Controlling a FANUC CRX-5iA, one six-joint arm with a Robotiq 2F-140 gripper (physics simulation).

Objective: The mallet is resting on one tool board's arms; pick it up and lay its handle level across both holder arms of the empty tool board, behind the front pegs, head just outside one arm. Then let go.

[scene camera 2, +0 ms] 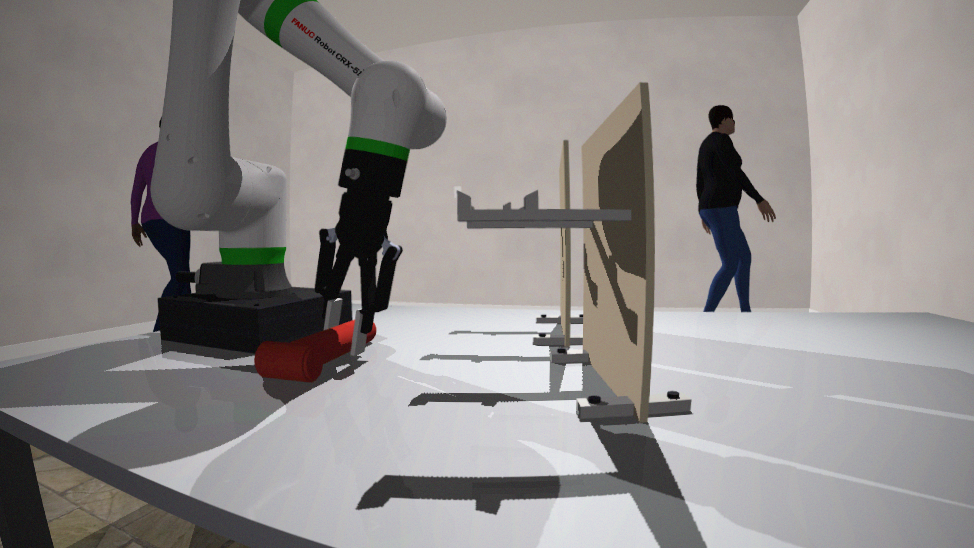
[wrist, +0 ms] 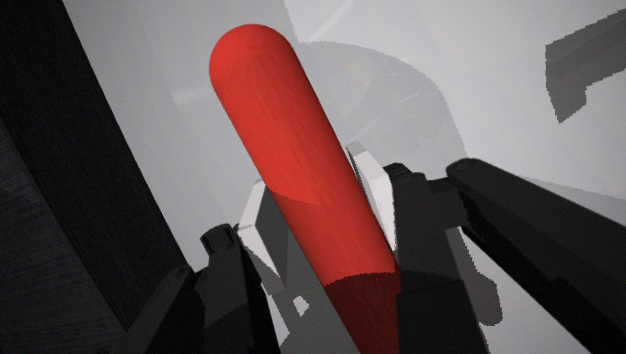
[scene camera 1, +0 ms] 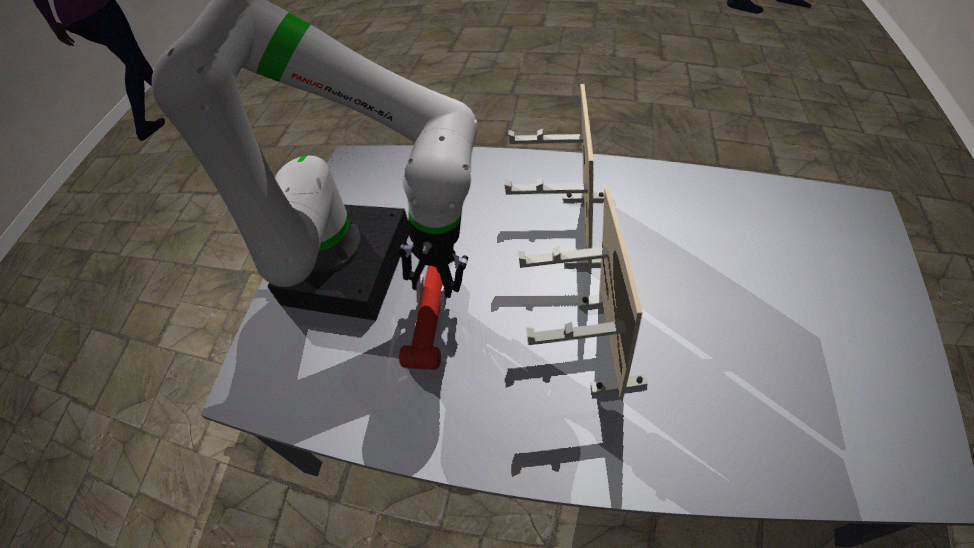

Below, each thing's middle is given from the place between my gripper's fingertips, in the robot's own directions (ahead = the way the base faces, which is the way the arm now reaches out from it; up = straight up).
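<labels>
There's the red mallet (scene camera 2: 302, 360), and it's 2 cm above my hand, 1 cm ahead of it and 4 cm to the right of it.
</labels>
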